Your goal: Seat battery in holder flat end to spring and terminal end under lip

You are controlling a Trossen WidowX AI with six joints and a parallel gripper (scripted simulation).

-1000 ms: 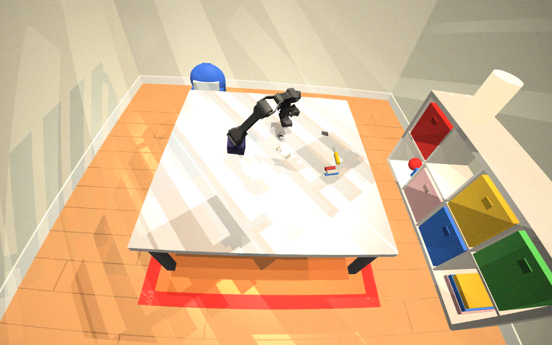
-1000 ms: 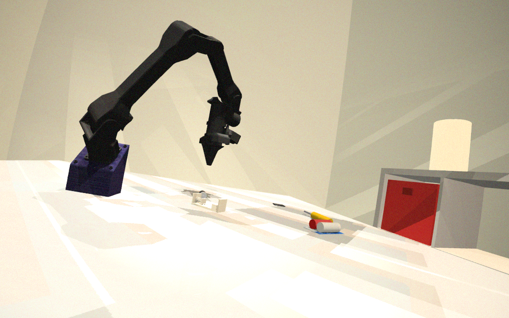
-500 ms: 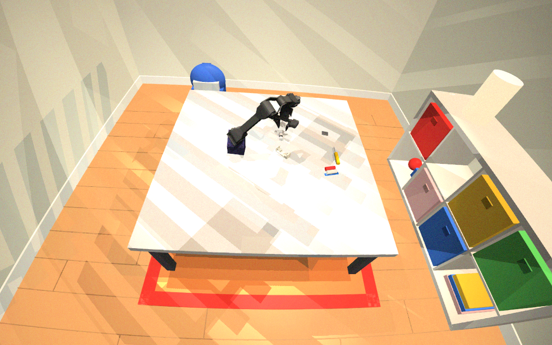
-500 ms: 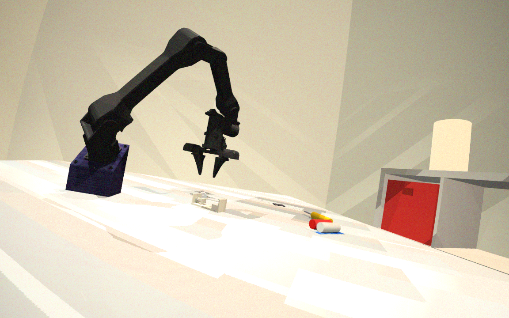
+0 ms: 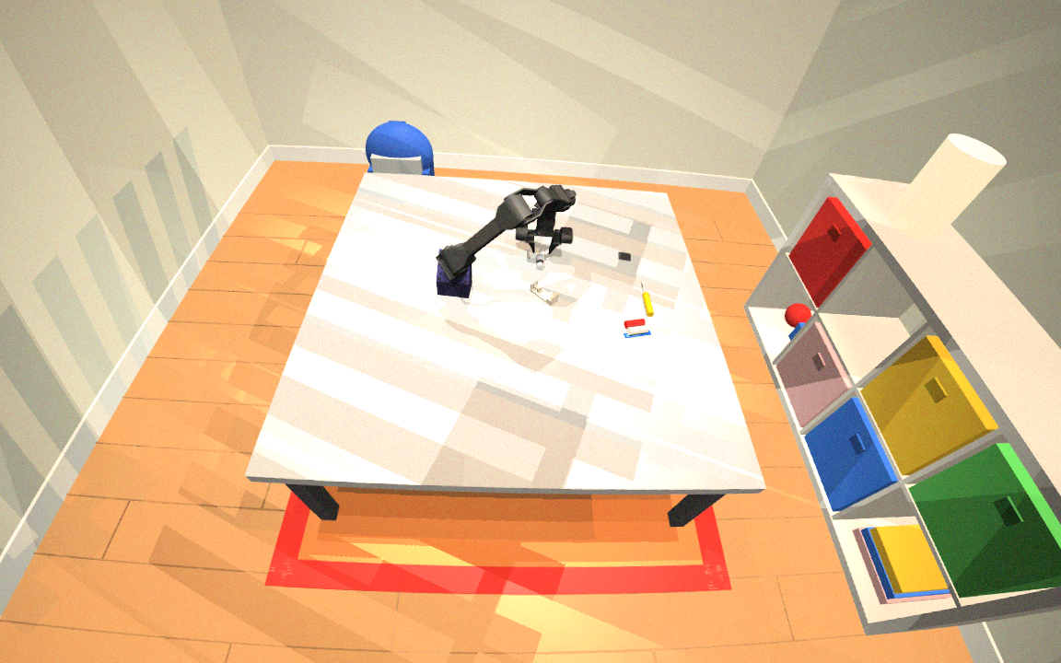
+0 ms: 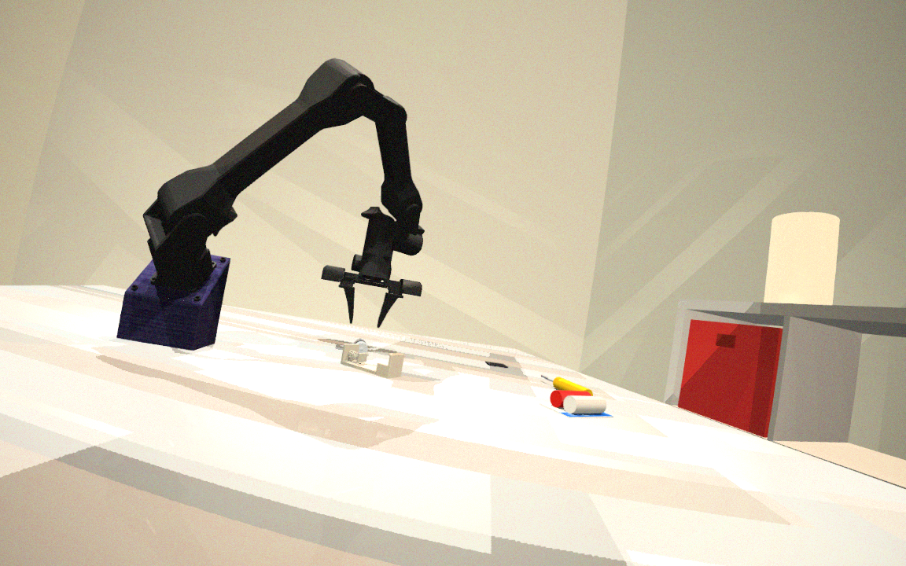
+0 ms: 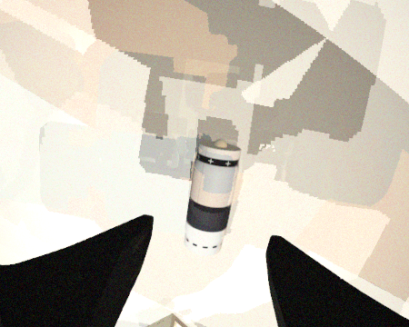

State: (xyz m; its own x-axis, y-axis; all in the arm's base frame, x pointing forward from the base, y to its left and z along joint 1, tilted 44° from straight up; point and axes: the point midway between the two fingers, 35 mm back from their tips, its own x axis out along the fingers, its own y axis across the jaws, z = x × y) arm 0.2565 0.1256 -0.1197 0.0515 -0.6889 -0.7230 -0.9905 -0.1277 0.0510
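The battery lies 4 cm below my gripper tip. From my gripper tip the other things lie so: small dark chip (30 cm ahead, 11 cm to the left, 5 cm below); yellow-handled screwdriver (37 cm ahead, 9 cm to the right, 4 cm below).
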